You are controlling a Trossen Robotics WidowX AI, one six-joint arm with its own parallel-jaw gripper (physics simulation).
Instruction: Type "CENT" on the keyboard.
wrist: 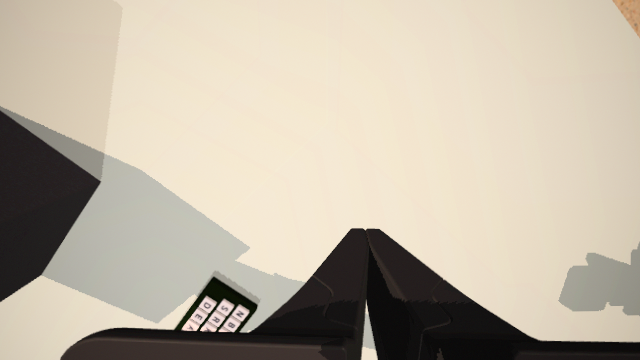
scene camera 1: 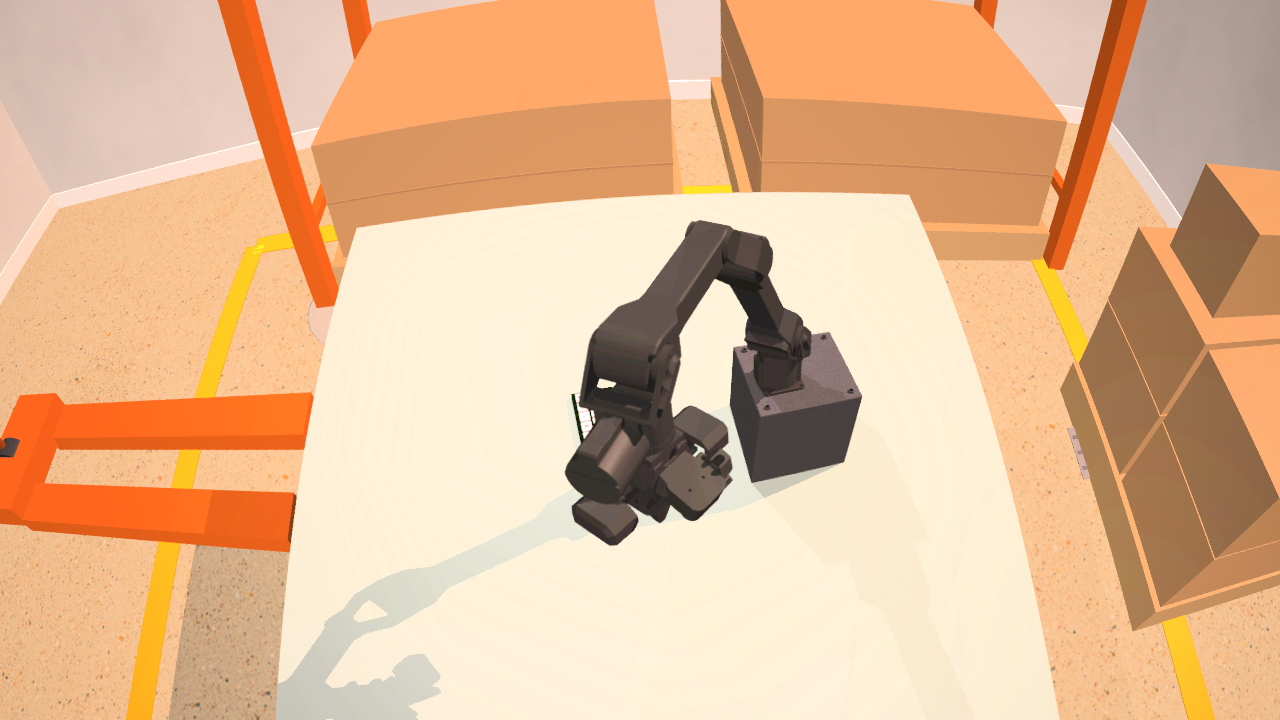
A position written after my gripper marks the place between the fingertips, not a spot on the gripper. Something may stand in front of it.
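Gripper visible to me in scene camera 1 and in the wrist view: my gripper (scene camera 1: 659, 519), (wrist: 364, 242).
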